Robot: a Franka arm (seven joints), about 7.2 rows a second.
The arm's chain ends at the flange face. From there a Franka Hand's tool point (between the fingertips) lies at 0.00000 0.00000 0.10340 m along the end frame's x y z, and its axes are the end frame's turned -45 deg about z.
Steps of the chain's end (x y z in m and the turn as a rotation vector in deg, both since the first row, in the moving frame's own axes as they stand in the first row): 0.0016, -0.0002, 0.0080, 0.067, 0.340, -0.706; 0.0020, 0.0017, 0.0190, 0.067, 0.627, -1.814; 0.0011, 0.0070, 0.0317, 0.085, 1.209, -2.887; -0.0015, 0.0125, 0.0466, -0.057, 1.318, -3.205; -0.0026, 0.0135, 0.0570, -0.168, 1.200, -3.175
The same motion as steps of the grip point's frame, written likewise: 0.0018, 0.0013, 0.0080, -0.193, 0.288, -0.706; 0.0011, 0.0033, 0.0190, -0.396, 0.491, -1.814; -0.0025, 0.0071, 0.0317, -0.795, 0.915, -2.887; -0.0082, 0.0095, 0.0466, -0.972, 0.892, -3.205; -0.0100, 0.0094, 0.0570, -0.967, 0.730, -3.175
